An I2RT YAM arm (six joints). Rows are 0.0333 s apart.
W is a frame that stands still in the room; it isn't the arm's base.
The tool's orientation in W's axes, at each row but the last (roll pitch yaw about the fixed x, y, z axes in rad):
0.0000 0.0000 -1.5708
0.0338 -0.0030 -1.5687
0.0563 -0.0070 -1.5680
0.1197 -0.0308 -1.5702
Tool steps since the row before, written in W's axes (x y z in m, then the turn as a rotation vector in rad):
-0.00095 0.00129 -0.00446 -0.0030 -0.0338 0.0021
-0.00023 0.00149 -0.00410 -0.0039 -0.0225 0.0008
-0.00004 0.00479 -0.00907 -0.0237 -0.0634 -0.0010
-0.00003 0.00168 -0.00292 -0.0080 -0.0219 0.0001
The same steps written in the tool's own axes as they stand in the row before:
-0.00129 -0.00095 -0.00446 0.0338 -0.0030 0.0021
-0.00150 -0.00037 -0.00409 0.0225 -0.0039 0.0009
-0.00485 -0.00054 -0.00902 0.0633 -0.0239 -0.0001
-0.00177 -0.00037 -0.00284 0.0219 -0.0080 0.0004

